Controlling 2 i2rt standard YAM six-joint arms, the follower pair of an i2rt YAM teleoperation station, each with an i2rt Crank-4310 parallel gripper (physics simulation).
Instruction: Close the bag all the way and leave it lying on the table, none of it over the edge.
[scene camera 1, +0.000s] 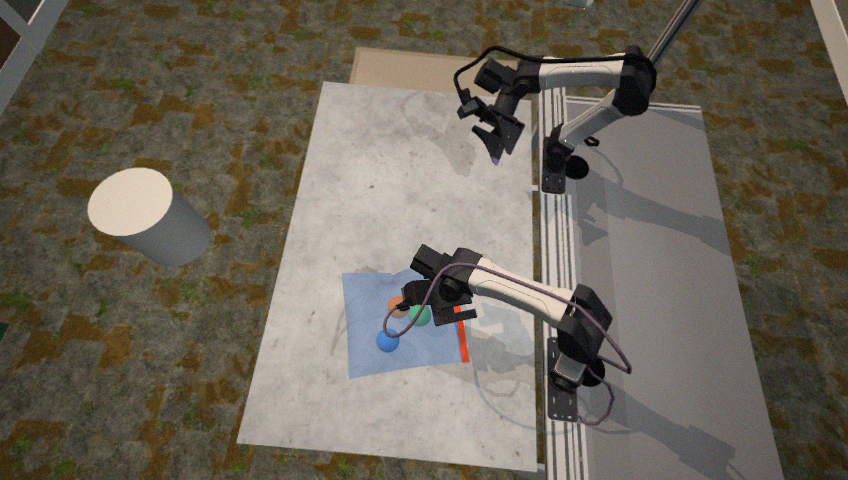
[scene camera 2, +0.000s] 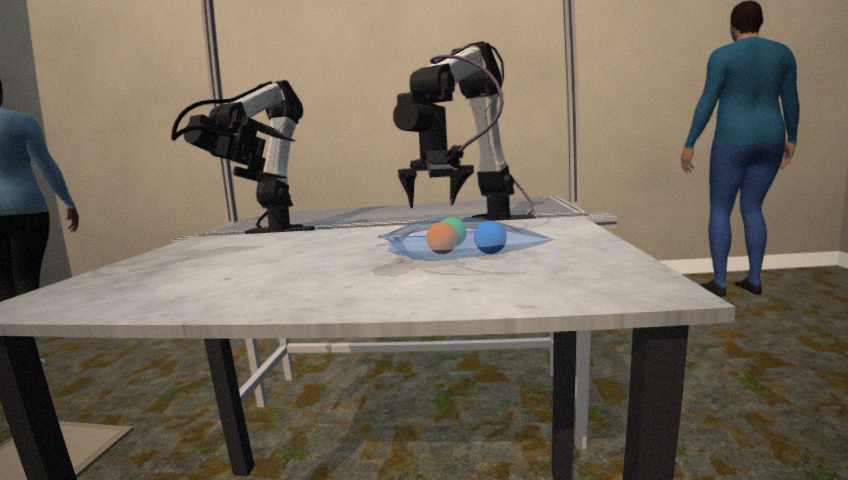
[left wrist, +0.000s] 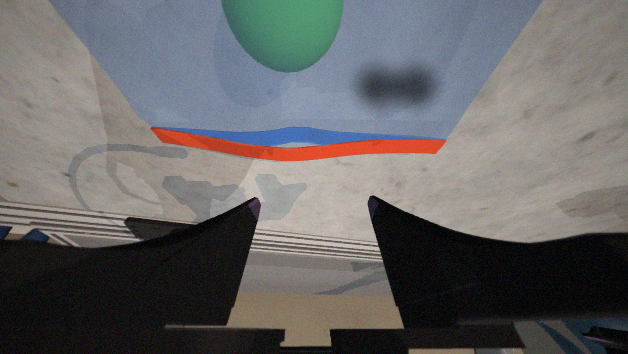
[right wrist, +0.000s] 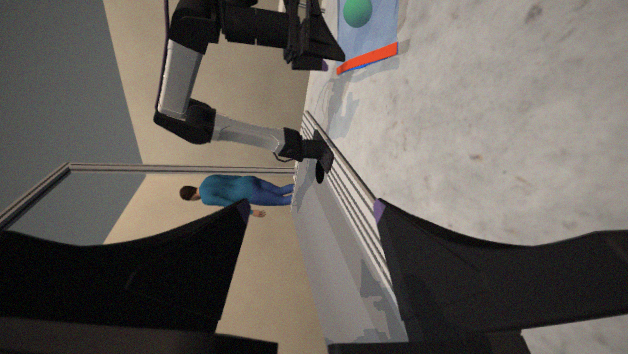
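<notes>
The translucent blue bag (scene camera 1: 363, 327) (scene camera 2: 410, 246) (left wrist: 175, 60) lies flat on the table, wholly within its edges, with orange (scene camera 1: 395, 304) (scene camera 2: 441, 237), green (scene camera 1: 420, 316) (left wrist: 285, 35) and blue (scene camera 1: 387, 340) (scene camera 2: 490, 236) balls inside. Its mouth has a red strip (scene camera 1: 462, 347) (left wrist: 295, 154) (right wrist: 367, 59) and a blue strip (left wrist: 295, 135); they meet near the ends and bow apart in the middle, leaving a gap. My left gripper (scene camera 2: 432, 205) (left wrist: 313, 199) is open and empty, above the mouth and apart from it. My right gripper (scene camera 2: 289, 158) (right wrist: 311, 201) is open and empty, far from the bag.
The pale table (scene camera 1: 333, 196) (scene camera 2: 238, 291) adjoins the metal rail (scene camera 1: 556, 255) of the arm station. A grey cylinder (scene camera 1: 172, 231) stands on the floor at the left in scene camera 1. A person (scene camera 2: 752, 101) stands behind the table at the right in scene camera 2.
</notes>
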